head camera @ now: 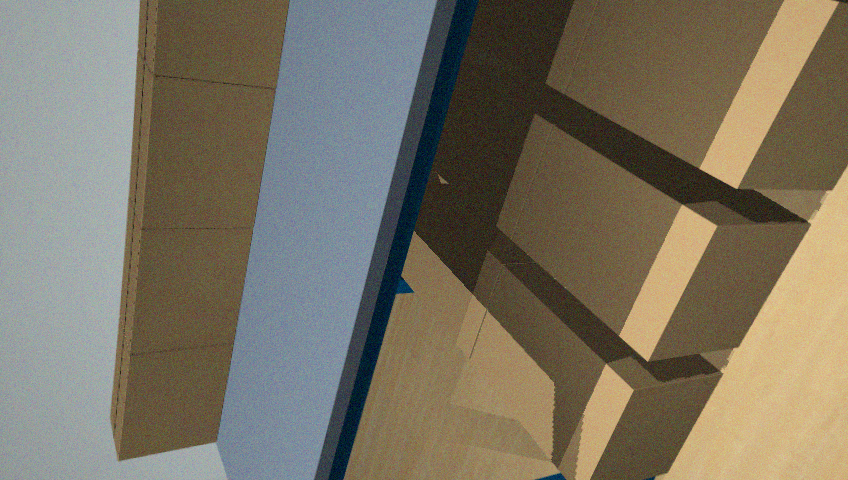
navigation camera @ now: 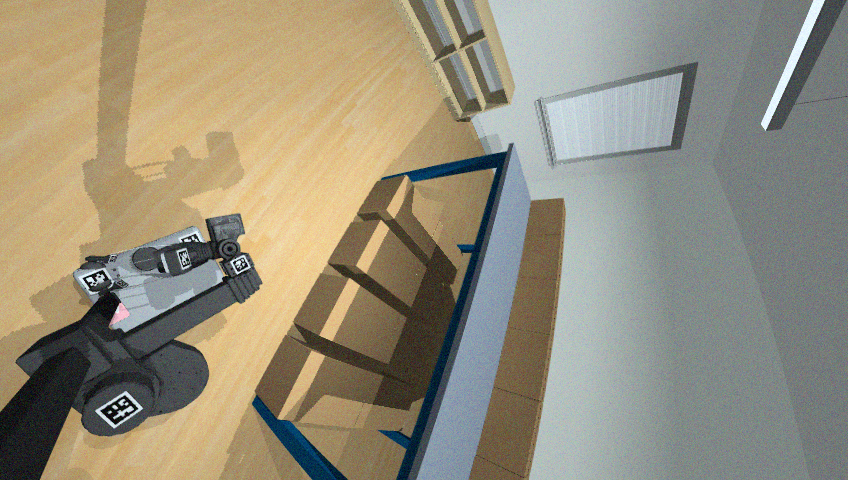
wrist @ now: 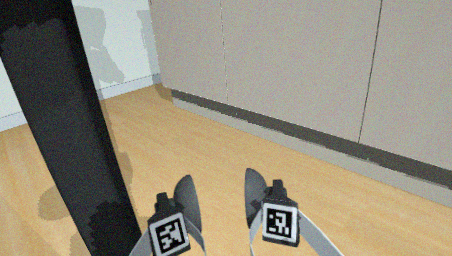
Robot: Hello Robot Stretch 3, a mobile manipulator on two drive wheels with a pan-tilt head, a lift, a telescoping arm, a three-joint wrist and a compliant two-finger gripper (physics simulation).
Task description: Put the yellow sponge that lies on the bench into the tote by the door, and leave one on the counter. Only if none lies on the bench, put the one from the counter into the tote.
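Pixels of known places: gripper, fingertip midpoint: point(navigation camera: 85, 278) point(wrist: 220, 191); robot's base, origin of the base link: point(navigation camera: 148, 257).
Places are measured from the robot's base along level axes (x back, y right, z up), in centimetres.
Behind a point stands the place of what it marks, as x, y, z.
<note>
The bench point(head camera: 333, 178) {49.3, 72.0, 91.5} point(navigation camera: 479, 333) {54.5, 57.9, 91.5} has a grey-blue top and a blue frame. It runs steeply across the head view and stands right of the robot in the navigation view. No yellow sponge shows on the visible part of its top. The tote and a sponge on a counter do not show in these views. My gripper point(wrist: 220, 191) {-2.7, -10.2, 44.0} is open in the wrist view, its two fingers apart above the wooden floor with nothing between them. It is well away from the bench top.
Large cardboard boxes point(head camera: 601, 172) point(navigation camera: 357, 309) stand under the bench. A row of brown boxes point(head camera: 202, 154) {67.4, 92.3, 101.5} point(navigation camera: 526, 297) {65.8, 95.1, 97.4} runs along its wall side. A pale shelf unit point(navigation camera: 505, 83) {-46.4, 250.4, 61.1} stands beyond. Grey cabinet fronts point(wrist: 300, 65) {-46.8, -68.8, 37.9} and a black column point(wrist: 65, 125) {6.2, -11.6, 50.6} show in the wrist view.
</note>
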